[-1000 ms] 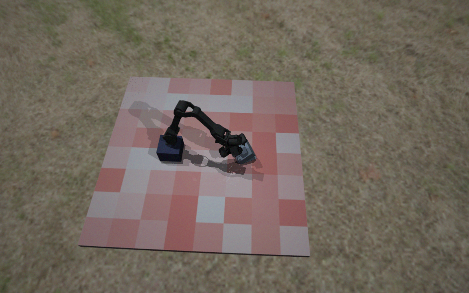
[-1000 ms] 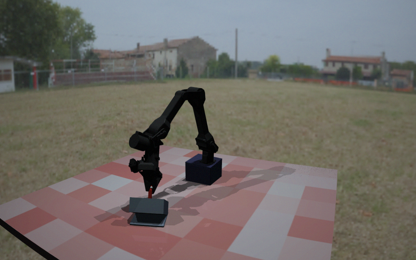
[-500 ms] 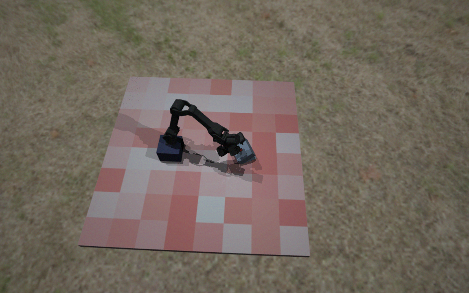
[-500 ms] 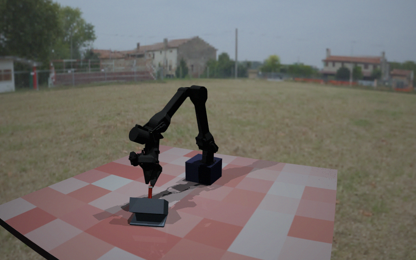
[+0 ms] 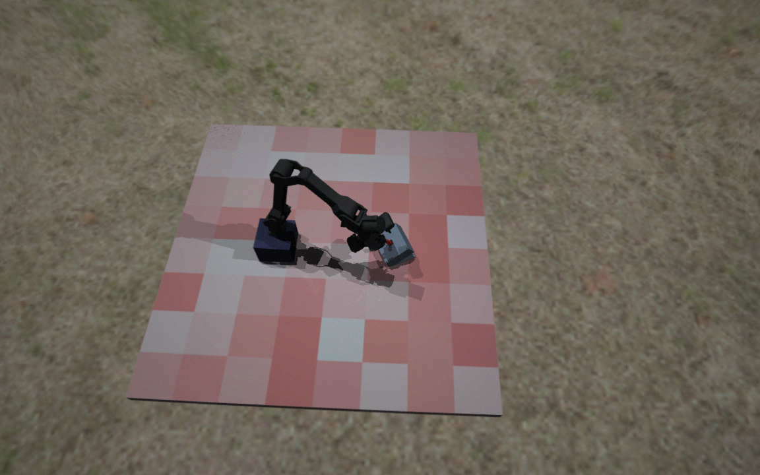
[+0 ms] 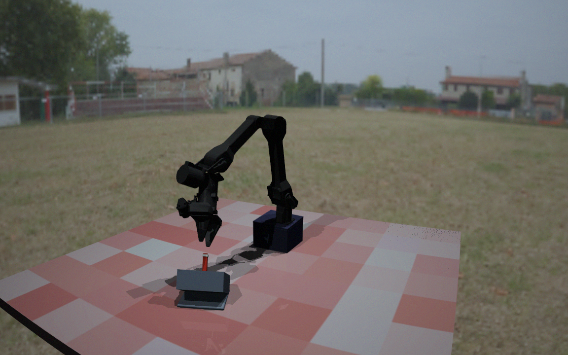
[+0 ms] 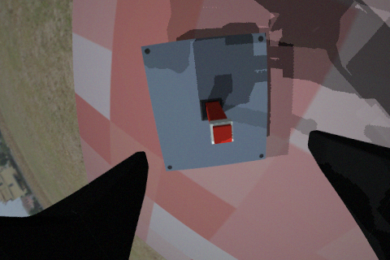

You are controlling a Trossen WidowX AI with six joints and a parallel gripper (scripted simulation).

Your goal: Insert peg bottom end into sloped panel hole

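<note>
My gripper tip is 40 mm above the red square peg, 20 mm to the right of it and 20 mm short of it. Round my gripper tip: grey sloped panel (90 mm below, 50 mm ahead, 30 mm to the left).
</note>
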